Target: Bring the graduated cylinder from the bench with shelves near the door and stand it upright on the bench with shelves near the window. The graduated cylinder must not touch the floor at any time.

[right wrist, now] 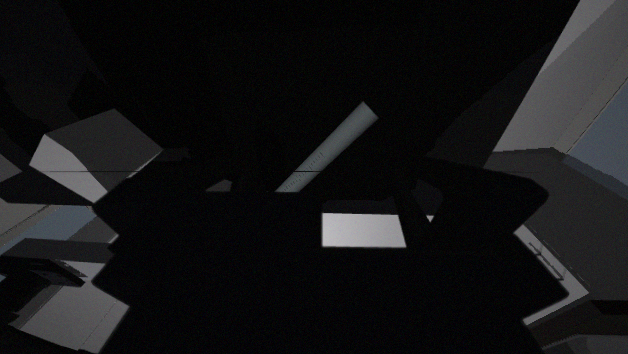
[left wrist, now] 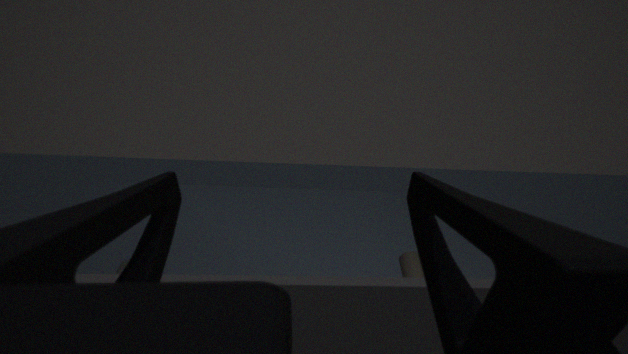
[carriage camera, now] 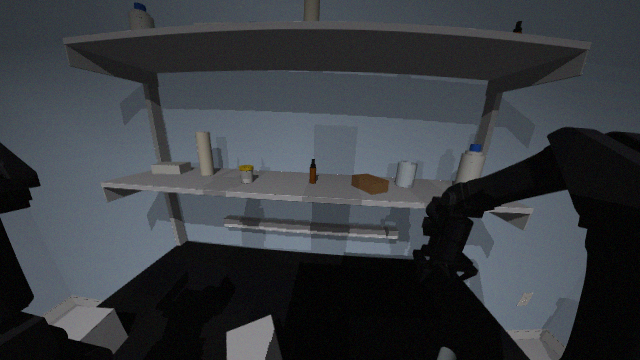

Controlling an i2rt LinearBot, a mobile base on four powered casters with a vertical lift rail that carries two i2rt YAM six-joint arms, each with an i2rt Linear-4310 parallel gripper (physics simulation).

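The graduated cylinder is a pale grey-green tube with marks along its side. Its end shows at the bottom edge in the carriage view; it runs diagonally in the right wrist view, with its lower part hidden by dark gripper parts. My right gripper is open and apart from the cylinder, over the right part of the dark bench top. My left gripper is open and empty, facing a shelf and the blue wall. Which bench this is cannot be told.
The lower shelf holds a beige cylinder, a yellow-lidded jar, an amber bottle, a brown block, a clear beaker and a blue-capped bottle. An upper shelf overhangs. White boxes stand low.
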